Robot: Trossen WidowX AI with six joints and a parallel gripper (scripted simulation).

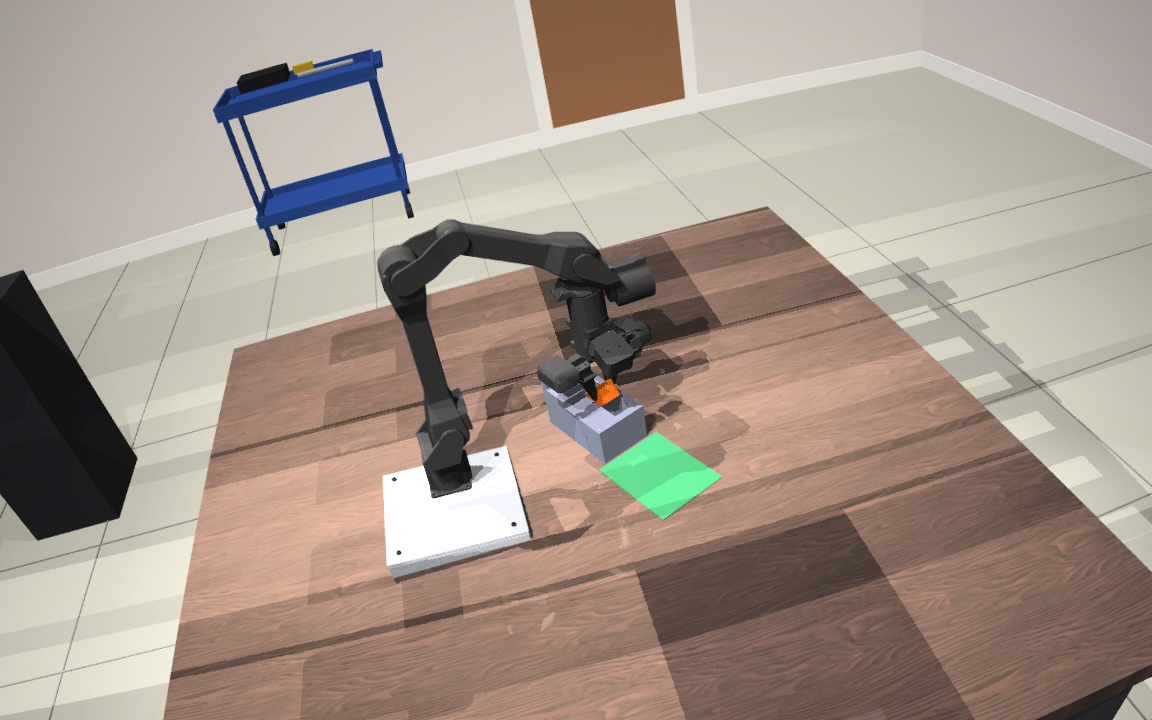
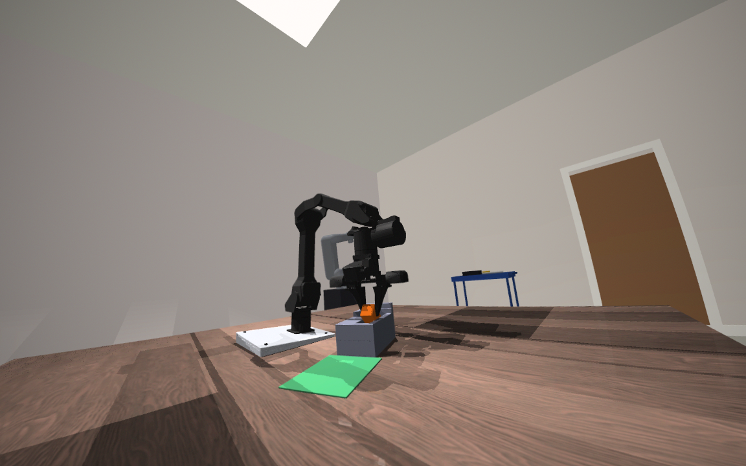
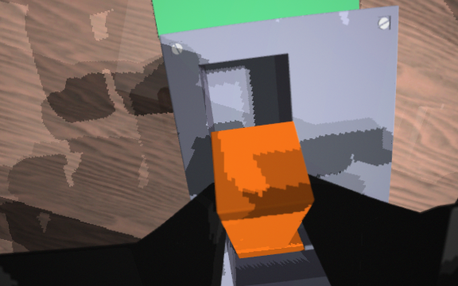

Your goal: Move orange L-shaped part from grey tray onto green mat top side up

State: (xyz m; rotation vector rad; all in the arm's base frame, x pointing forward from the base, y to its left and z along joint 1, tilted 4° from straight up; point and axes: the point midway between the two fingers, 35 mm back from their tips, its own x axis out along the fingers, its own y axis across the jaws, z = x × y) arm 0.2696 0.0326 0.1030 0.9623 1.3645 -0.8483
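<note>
My gripper tip is 140 mm to the left of the green mat, 80 mm above it and 40 mm short of it. Also, from my gripper tip: orange L-shaped part: 30 mm to the left, 30 mm below, 30 mm behind.
</note>
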